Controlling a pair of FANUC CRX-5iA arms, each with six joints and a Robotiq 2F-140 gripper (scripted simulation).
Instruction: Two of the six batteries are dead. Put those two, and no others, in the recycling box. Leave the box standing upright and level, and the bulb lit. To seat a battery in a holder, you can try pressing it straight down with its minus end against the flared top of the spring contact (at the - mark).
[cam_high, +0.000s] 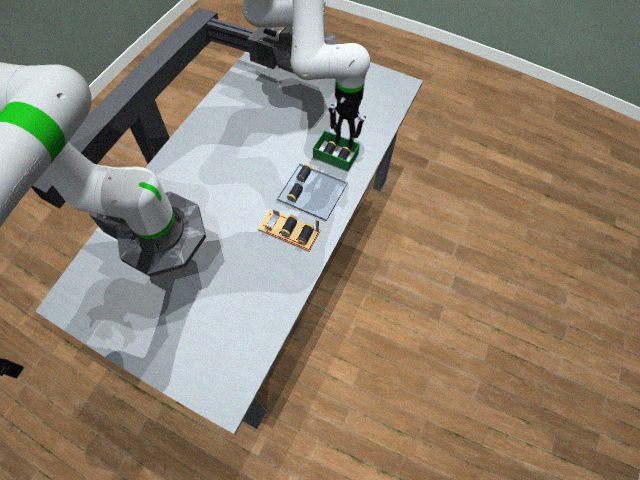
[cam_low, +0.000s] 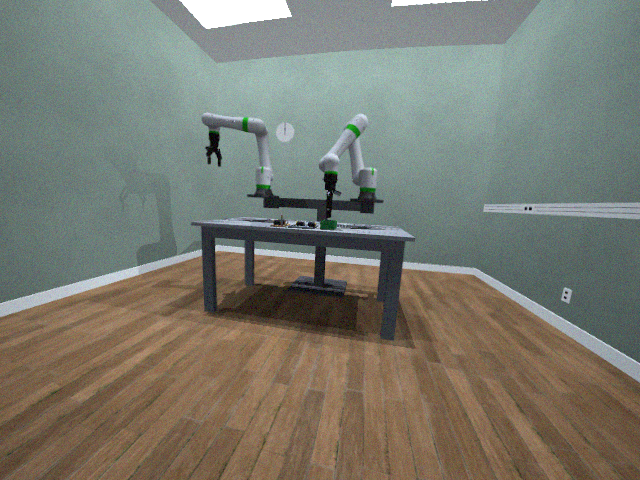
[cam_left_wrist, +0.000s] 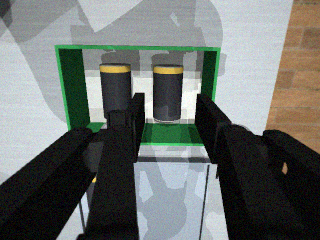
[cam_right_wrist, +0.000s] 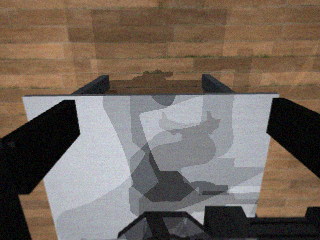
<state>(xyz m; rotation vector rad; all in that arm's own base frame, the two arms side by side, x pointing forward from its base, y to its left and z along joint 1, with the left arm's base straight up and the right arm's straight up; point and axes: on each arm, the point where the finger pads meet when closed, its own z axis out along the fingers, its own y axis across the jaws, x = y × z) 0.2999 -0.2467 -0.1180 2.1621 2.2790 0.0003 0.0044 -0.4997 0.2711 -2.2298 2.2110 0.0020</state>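
Note:
The tray is 3 cm behind my left hand, 19 cm to the right of it and 11 cm below it. From my left hand the other things lie so: green recycling box 3 cm behind, 10 cm below.

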